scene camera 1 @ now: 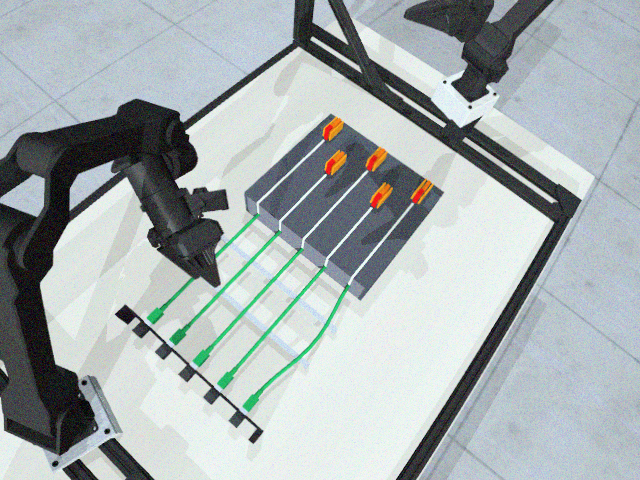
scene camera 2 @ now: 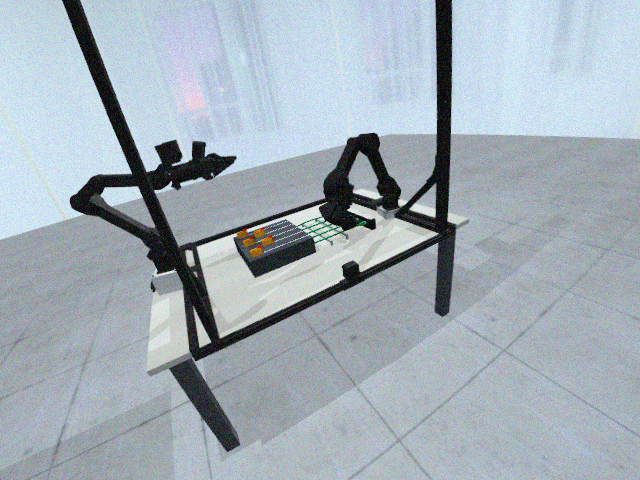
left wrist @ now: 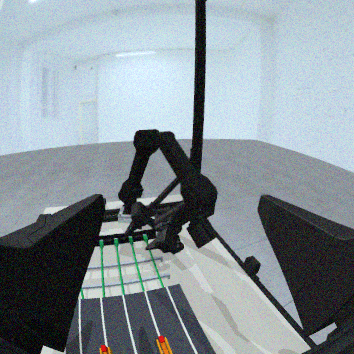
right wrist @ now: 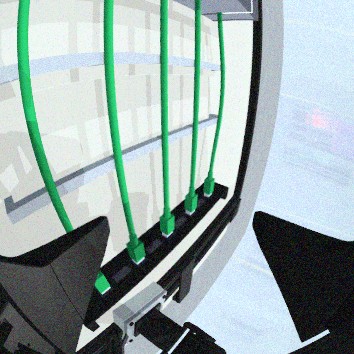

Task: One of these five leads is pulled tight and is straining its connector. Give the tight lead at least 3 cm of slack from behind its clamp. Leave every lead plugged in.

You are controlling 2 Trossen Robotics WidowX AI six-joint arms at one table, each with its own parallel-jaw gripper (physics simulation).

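Places are measured from the left arm's base along level axes (x ahead, y left, z up), in metres.
Pixels of known places: left gripper, between the fingertips: (scene camera 2: 235, 158) (left wrist: 184, 203); right gripper, between the fingertips: (scene camera 1: 207, 282) (left wrist: 135, 241) (right wrist: 182, 222); left arm's base, origin of its link: (scene camera 1: 469, 88) (scene camera 2: 167, 267); right arm's base, origin of its link: (scene camera 1: 70, 422) (scene camera 2: 390, 207) (left wrist: 130, 210) (right wrist: 146, 319).
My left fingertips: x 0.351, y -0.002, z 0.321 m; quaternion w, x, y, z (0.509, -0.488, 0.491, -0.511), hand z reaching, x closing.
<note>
Ahead of a thing's pixels: the offset from my left fingertips to its middle. "*": to the spot under its first point.
Five green leads run from plugs in a black connector rail (scene camera 1: 125, 314) (right wrist: 225, 191) to a dark block @(* dz -0.331, dx +0.107, dy +0.067 m) (scene camera 1: 315, 206) (scene camera 2: 279, 260) (left wrist: 161, 302), where white stretches lead to orange-and-red clamps. In scene camera 1 the rightmost lead @(* dz -0.371, dx +0.205, dy +0.248 m) (scene camera 1: 326, 326) (right wrist: 222, 75) bows; the other four look nearly straight, and which is tightest I cannot tell. My right gripper (scene camera 1: 217, 281) (right wrist: 182, 222) is open and empty, low over the two leftmost leads there. Its finger hides part of the leftmost lead @(* dz -0.371, dx +0.245, dy +0.026 m) (scene camera 1: 237, 235) (right wrist: 25, 75). My left gripper (scene camera 2: 233, 159) is open and empty, raised away from the clamps.
Two pale bars (scene camera 1: 268, 330) (right wrist: 135, 57) cross beneath the leads between block and rail. A black frame (scene camera 1: 496, 330) (scene camera 2: 289, 314) edges the table, with uprights and braces near the arm mounts. A small black box (scene camera 2: 351, 269) sits on the frame's near edge in scene camera 2.
</note>
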